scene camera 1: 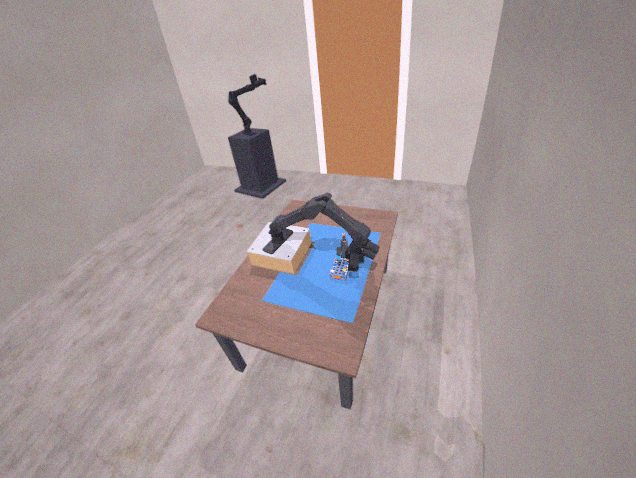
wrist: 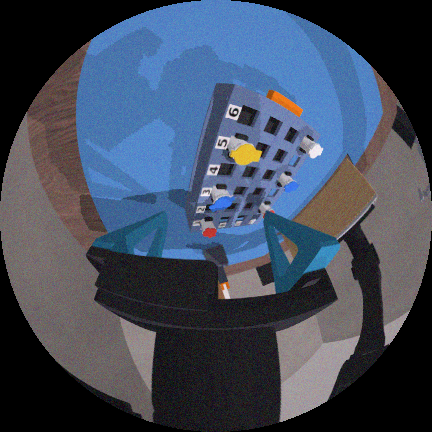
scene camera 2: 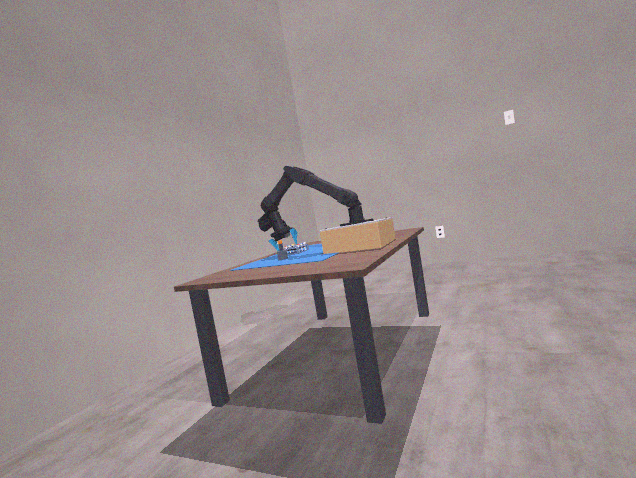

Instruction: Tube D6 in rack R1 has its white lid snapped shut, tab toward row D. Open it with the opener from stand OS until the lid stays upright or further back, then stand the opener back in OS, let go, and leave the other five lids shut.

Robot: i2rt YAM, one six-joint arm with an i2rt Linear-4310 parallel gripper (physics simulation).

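Where they show: gripper, fingertip midpoint: (scene camera 1: 346, 261) (wrist: 215, 215) (scene camera 2: 288, 248); arm's base at its link origin: (scene camera 1: 278, 241) (wrist: 349, 228) (scene camera 2: 357, 223).
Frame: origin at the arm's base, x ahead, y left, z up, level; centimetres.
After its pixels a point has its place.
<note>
Rack R1 (scene camera 1: 339, 268) {x 36.1, y 2.0, z -7.2 cm} (scene camera 2: 296, 248) {x 30.7, y 8.9, z -7.5 cm} (wrist: 206, 127) {x 40.4, y 1.7, z -10.0 cm} stands on the blue mat. In the wrist view, tube D6 (wrist: 311, 145) {x 34.8, y -1.9, z -6.2 cm} has its white lid down on the rack's right side. The yellow lid (wrist: 245, 154) {x 39.3, y 1.4, z -6.0 cm}, near blue lid (wrist: 221, 202) {x 38.6, y 5.1, z -6.0 cm}, near red lid (wrist: 209, 232) {x 37.5, y 8.9, z -6.0 cm}, far blue lid (wrist: 291, 186) {x 33.2, y 1.8, z -6.0 cm} and far red lid (wrist: 268, 214) look shut. The opener (scene camera 1: 343, 235) {x 28.4, y 21.9, z -2.8 cm} (scene camera 2: 280, 242) {x 27.7, y 22.1, z -2.6 cm} (wrist: 224, 287) {x 29.0, y 21.9, z -2.0 cm}, with orange parts, stands upright in dark stand OS (scene camera 1: 343, 250) (scene camera 2: 282, 254) {x 27.4, y 23.2, z -7.9 cm} (wrist: 215, 254) {x 29.1, y 20.8, z -8.5 cm}. My gripper (scene camera 2: 284, 245) {x 36.9, y 8.1, z -7.3 cm} (wrist: 215, 215) {x 36.9, y 8.1, z -7.3 cm} is open, holds nothing, and is tilted above the stand and rack end.
The blue mat (scene camera 1: 318, 295) {x 33.9, y -15.9, z -10.2 cm} lies on the brown table (scene camera 1: 287, 328) {x 31.1, y -37.9, z -10.5 cm}. The arm's box base (scene camera 1: 272, 263) {x 3.3, y -11.3, z -5.7 cm} (scene camera 2: 352, 239) {x -4.4, y 13.8, z -5.6 cm} (wrist: 335, 197) {x 13.2, y -1.2, z -7.0 cm} stands beside the mat. An orange block (wrist: 285, 103) {x 37.7, y -3.0, z -7.8 cm} is at the rack's column-6 end. A second arm on a pedestal (scene camera 1: 254, 161) stands away from the table.
</note>
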